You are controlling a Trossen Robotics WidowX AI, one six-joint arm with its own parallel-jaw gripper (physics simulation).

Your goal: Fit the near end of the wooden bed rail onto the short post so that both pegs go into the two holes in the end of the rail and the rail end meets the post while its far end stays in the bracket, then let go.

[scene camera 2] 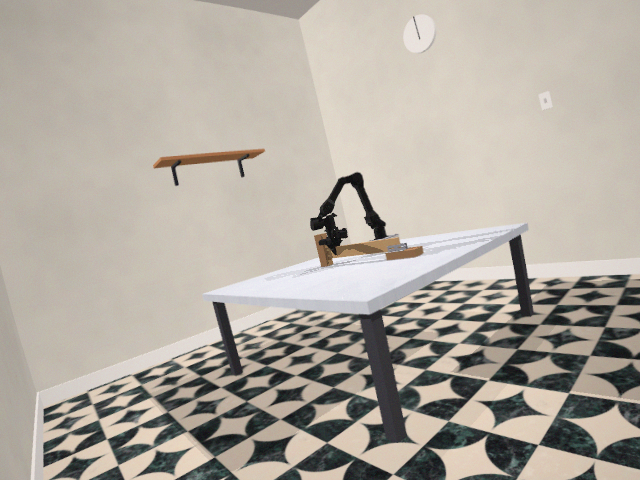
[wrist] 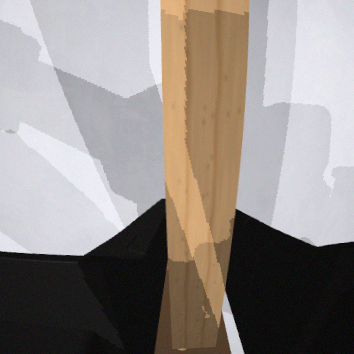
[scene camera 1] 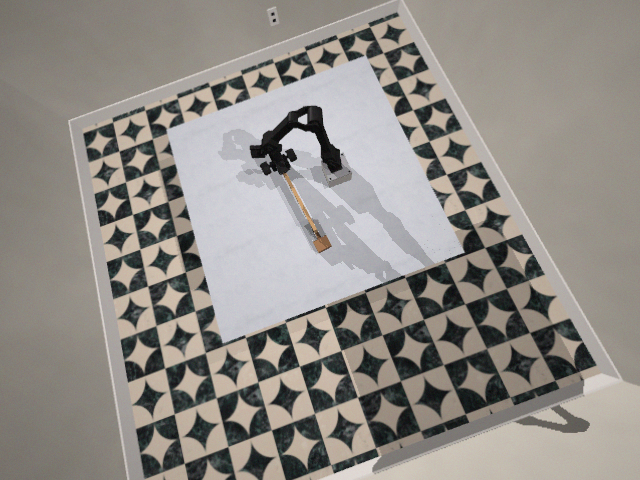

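Observation:
The long wooden rail stands on its narrow edge. My gripper is shut on it close to its near end, one black finger on each side. The short post stands upright right by that end; in scene camera 1 the arm hides it. Whether the pegs are in the holes, and whether the rail end touches the post, cannot be told. The far end of the rail is at the grey bracket; how deep it sits is too small to tell.
A wooden block lies by the bracket at the far end. The arm's grey base is on the white table, to the right of the rail in scene camera 1. Shadows of the arm cross the table.

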